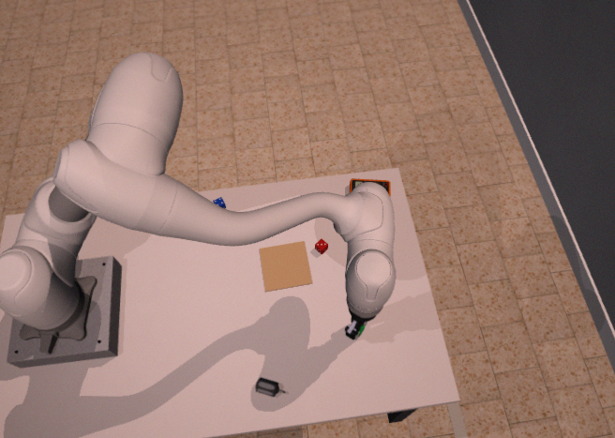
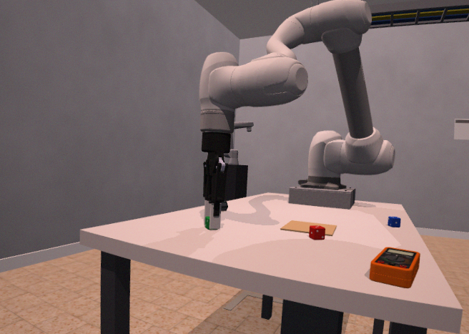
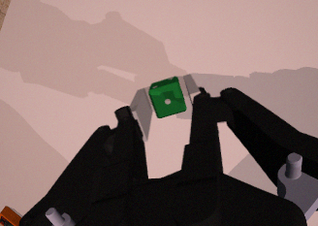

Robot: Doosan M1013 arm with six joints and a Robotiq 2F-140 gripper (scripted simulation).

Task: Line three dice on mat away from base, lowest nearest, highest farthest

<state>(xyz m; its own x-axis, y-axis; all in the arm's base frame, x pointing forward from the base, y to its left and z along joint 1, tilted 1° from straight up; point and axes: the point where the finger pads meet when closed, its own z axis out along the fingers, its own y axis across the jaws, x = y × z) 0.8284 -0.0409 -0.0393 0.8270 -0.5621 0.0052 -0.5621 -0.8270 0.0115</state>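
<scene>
Right now my hand is 2 cm above the green die. Also, from my hand: red die (25 cm to the left, 10 cm behind, 2 cm below); tan mat (21 cm behind, 20 cm to the left, 4 cm below); blue die (42 cm behind, 40 cm to the left, 2 cm below).
</scene>
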